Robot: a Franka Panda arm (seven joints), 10 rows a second.
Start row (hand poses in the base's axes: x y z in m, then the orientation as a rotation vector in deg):
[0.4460, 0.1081, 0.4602, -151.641, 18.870, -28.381]
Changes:
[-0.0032, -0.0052, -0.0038, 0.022, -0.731, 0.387]
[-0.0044, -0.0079, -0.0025, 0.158, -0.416, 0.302]
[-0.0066, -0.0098, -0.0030, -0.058, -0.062, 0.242]
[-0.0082, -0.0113, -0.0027, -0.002, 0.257, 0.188]
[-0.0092, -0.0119, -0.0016, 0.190, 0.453, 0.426]
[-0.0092, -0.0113, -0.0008, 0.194, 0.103, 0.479]
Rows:
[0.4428, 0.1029, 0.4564, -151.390, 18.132, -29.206]
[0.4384, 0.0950, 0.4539, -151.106, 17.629, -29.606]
[0.4318, 0.0852, 0.4509, -151.147, 17.277, -29.624]
[0.4236, 0.0739, 0.4482, -151.238, 17.105, -29.228]
[0.4144, 0.0620, 0.4466, -151.211, 16.711, -28.446]
[0.4052, 0.0507, 0.4458, -151.065, 16.139, -28.103]

